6 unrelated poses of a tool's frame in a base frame.
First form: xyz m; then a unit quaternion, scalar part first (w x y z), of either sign.
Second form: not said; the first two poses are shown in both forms.
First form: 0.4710 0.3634 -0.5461 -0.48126 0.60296 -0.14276 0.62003
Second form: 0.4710 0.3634 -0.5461 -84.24 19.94 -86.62
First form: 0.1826 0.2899 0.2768 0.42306 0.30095 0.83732 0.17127
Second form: 0.1826 0.2899 0.2768 43.16 120.08 24.56
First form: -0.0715 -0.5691 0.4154 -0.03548 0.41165 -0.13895 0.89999
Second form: -0.0715 -0.5691 0.4154 -72.47 24.46 -158.44
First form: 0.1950 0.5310 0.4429 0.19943 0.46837 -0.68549 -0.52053
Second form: 0.1950 0.5310 0.4429 75.04 -109.82 -83.40
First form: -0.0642 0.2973 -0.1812 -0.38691 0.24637 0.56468 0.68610
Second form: -0.0642 0.2973 -0.1812 -35.93 -82.35 -100.06
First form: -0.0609 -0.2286 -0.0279 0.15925 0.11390 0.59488 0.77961
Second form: -0.0609 -0.2286 -0.0279 18.65 97.42 127.67
